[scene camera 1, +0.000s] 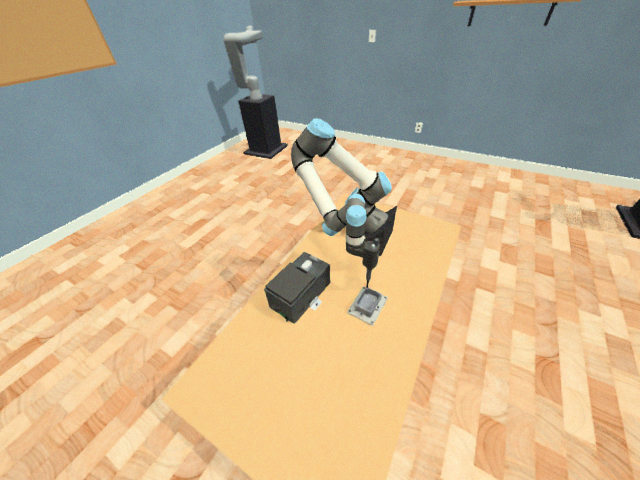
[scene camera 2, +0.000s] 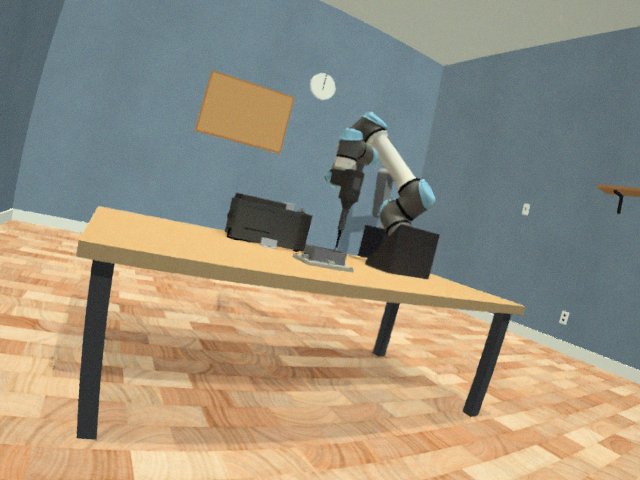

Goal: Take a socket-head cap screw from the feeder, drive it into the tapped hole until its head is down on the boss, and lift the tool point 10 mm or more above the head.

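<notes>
My screwdriver tool point(scene camera 1: 367, 286) point(scene camera 2: 337, 249) points down, its thin tip at the far edge of the grey housing in scene camera 1. The grey housing point(scene camera 1: 364, 311) point(scene camera 2: 324, 255), an open box on a flat flanged plate, lies on the table. The tip shows close to the housing's rim in both views; whether it touches anything cannot be told. The black screw feeder point(scene camera 1: 292, 283) point(scene camera 2: 268, 219) stands beside the housing, with a small light outlet block point(scene camera 1: 315, 304) point(scene camera 2: 268, 242) at its side. The screw, the tapped hole and the boss are too small to make out, and I cannot tell whether a screw is on the tip.
The wooden table point(scene camera 1: 310, 392) point(scene camera 2: 170, 248) carries the feeder, the housing and the arm's black pedestal point(scene camera 2: 408, 250). The arm's elbow point(scene camera 1: 312, 142) point(scene camera 2: 369, 126) is raised high above the table. A second, grey arm point(scene camera 1: 237, 62) stands on a black stand point(scene camera 1: 260, 124) away from the table.
</notes>
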